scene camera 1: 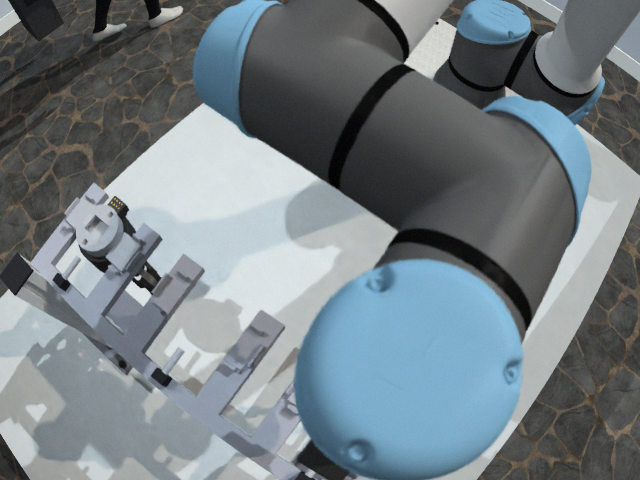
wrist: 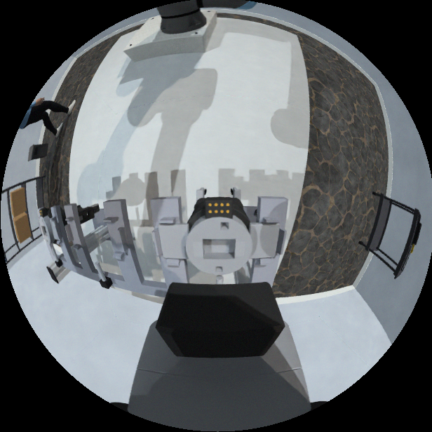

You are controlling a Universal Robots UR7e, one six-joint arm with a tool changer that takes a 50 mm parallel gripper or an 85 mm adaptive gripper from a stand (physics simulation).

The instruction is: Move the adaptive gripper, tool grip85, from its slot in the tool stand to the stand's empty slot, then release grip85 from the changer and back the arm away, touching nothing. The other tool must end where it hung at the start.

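Pixels of known places: arm's base, origin of its link: (scene camera 1: 468,95).
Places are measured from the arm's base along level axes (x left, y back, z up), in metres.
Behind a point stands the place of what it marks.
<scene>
The tool stand (scene camera 1: 129,353) @[x -0.022, y -0.724, z 0.176 m] (wrist: 131,262) is grey with forked slots. In the wrist view, grip85 (wrist: 218,257), a round grey plate on a black body with gold contacts, hangs in the end slot under the wrist, uncoupled. Its gripper fingertips (wrist: 217,192) show small beyond the body and stand apart, with nothing seen between them. The arm's wrist (scene camera 1: 413,366) @[x 0.191, y -0.607, z 0.508 m] hides this tool in the scene view. The changer's face is hidden; a black block (wrist: 220,320) on the wrist shows. The other tool (scene camera 1: 98,232) @[x -0.164, y -0.659, z 0.182 m] hangs in the opposite end slot. The middle slot is empty.
Stand prongs (scene camera 1: 178,281) @[x -0.039, y -0.624, z 0.176 m] (wrist: 116,215) flank the middle slot, and a pin on a black block (scene camera 1: 162,376) @[x 0.030, y -0.710, z 0.192 m] (wrist: 105,282) stands at its rear. The robot base (wrist: 167,42) is across the white table (scene camera 1: 170,155) @[x -0.398, y -0.452, z -0.106 m]. A person's legs show beyond it.
</scene>
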